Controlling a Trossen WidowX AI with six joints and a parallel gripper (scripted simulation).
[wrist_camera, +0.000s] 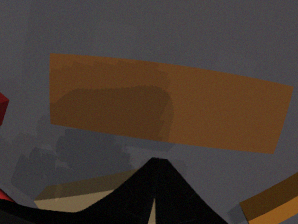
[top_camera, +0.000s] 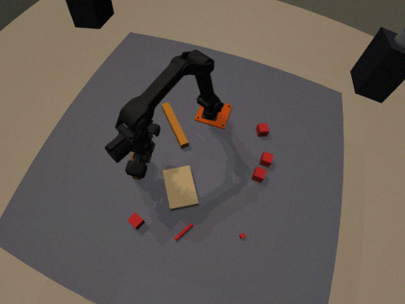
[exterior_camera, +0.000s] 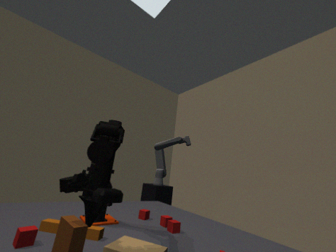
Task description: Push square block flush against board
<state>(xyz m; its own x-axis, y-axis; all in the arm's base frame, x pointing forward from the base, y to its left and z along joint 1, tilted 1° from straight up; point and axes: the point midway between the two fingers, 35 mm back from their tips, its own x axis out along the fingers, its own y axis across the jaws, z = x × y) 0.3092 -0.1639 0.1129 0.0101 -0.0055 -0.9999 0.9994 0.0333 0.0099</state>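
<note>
The brown square block lies 40 mm to the right of my gripper tip and 30 mm below it. From my gripper tip the other things lie so: tan square block 40 mm ahead, 130 mm to the left, 70 mm below; then orange board 210 mm behind, 30 mm to the left, 70 mm below; then thin red stick 200 mm ahead, 190 mm to the left, 80 mm below.
</note>
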